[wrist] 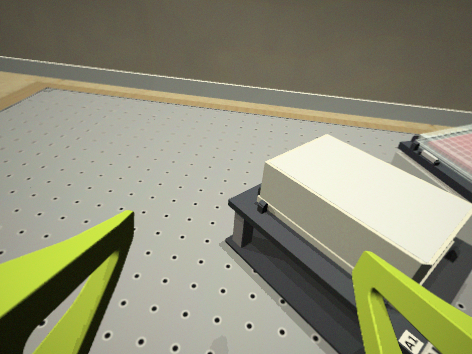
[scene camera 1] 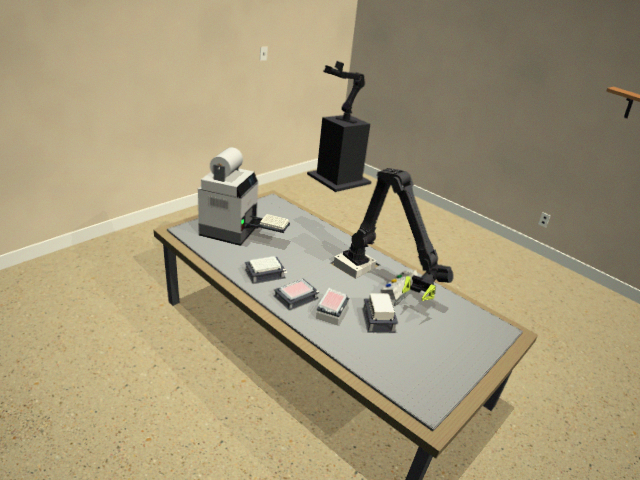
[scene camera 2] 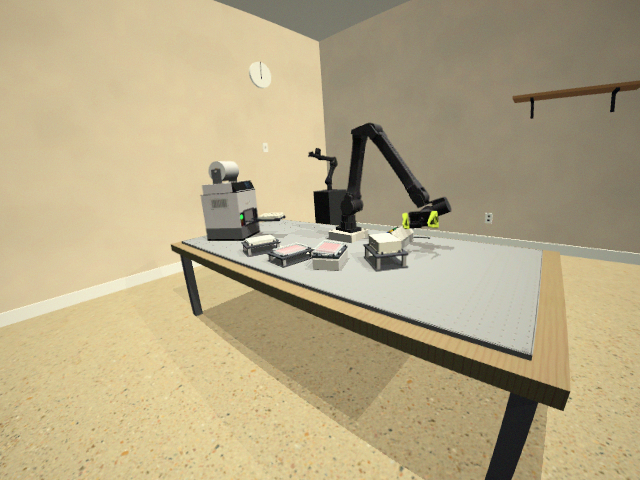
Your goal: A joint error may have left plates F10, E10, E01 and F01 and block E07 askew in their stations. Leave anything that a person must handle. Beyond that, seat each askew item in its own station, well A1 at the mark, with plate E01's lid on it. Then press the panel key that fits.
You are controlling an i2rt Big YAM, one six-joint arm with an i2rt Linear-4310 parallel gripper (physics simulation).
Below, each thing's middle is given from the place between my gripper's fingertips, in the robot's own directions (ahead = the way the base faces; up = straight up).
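There is the cream plate [wrist: 343, 201], and I see it 50 mm below my hand, 110 mm ahead of it and 60 mm to the right of it.
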